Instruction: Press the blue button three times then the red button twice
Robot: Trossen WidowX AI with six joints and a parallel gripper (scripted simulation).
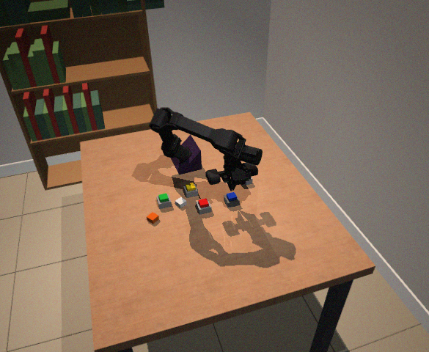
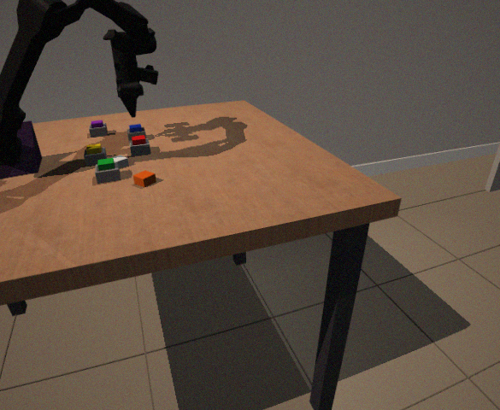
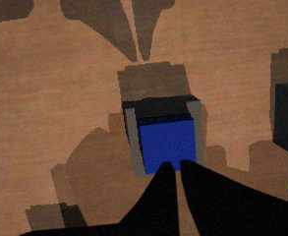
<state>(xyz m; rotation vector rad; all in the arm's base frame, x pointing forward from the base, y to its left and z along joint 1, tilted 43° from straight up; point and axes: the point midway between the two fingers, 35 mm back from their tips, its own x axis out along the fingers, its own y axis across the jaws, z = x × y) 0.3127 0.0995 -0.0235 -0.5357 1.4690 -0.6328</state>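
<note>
Right now my gripper tip is 30 mm above the blue button. Round my gripper tip: purple button: 100 mm to the left, 100 mm behind, 30 mm below; red button: 110 mm to the right, 30 mm below, 10 mm behind; yellow button: 130 mm to the right, 110 mm behind, 30 mm below.
</note>
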